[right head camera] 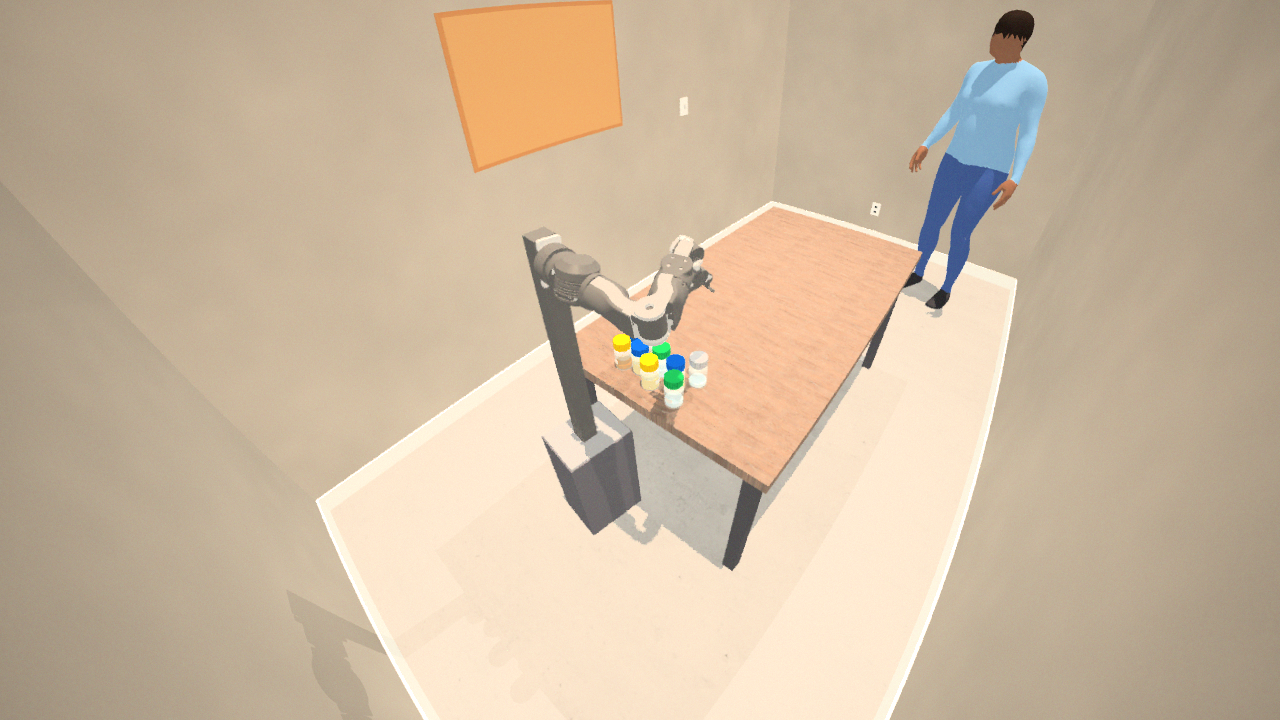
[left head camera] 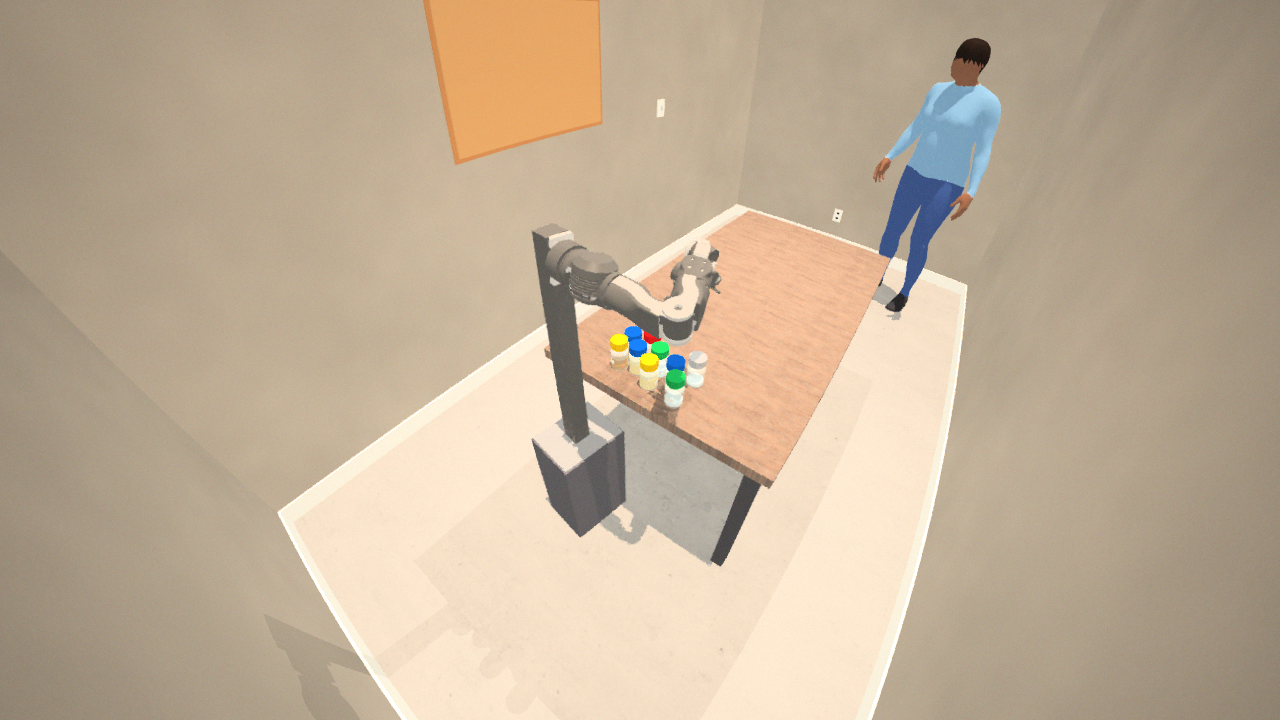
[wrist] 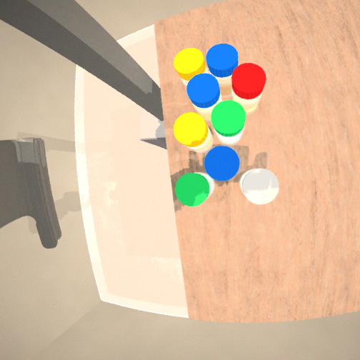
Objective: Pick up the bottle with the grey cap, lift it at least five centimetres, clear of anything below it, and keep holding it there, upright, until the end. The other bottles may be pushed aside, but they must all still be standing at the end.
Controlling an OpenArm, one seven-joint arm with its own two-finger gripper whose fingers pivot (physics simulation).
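The bottle with the grey cap (left head camera: 697, 368) (right head camera: 698, 368) (wrist: 260, 186) stands upright on the table, on the right side of the bottle group. A blue-capped bottle (left head camera: 675, 364) (right head camera: 675, 364) (wrist: 222, 163) stands close beside it, with a small gap. A green-capped bottle (left head camera: 674, 388) (right head camera: 673, 389) (wrist: 192, 189) stands nearer the table edge. My gripper (left head camera: 715, 275) (right head camera: 707, 273) is open and empty, high above the table and away from the bottles. In the wrist view one finger shows at the left; the other finger does not show.
Yellow (wrist: 191, 129), green (wrist: 228, 118), red (wrist: 248, 80) and several more capped bottles stand upright close together. The wooden table (left head camera: 787, 295) (right head camera: 805, 295) (wrist: 300, 250) has its near edge beside them. The arm's post (left head camera: 563, 349) (right head camera: 565, 349) stands beside the table. A person (left head camera: 962, 134) stands beyond the far end.
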